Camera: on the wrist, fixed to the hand. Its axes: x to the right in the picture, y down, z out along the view.
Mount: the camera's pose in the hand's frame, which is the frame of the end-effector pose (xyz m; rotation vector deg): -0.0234 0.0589 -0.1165 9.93 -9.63 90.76
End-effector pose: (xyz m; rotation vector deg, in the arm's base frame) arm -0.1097 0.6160 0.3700 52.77 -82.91 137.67
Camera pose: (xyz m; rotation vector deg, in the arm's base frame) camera -0.1660 0.6887 0.2744 8.33 67.80 -86.79
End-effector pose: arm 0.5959 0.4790 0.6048 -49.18 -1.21 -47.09
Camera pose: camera 0.5832 0.4368 0.4797 -30.22 22.39 41.77
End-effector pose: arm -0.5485 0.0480 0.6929 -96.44 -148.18 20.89
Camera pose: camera -0.4678 0.0701 0.7958 162.95 31.78 -33.91
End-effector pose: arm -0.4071 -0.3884 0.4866 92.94 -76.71 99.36
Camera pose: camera -0.5110 -0.3103 0.4602 -18.57 104.62 -83.86
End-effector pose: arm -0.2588 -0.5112 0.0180 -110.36 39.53 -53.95
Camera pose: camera -0.3736 -0.5748 -0.0013 -43.76 88.43 10.35
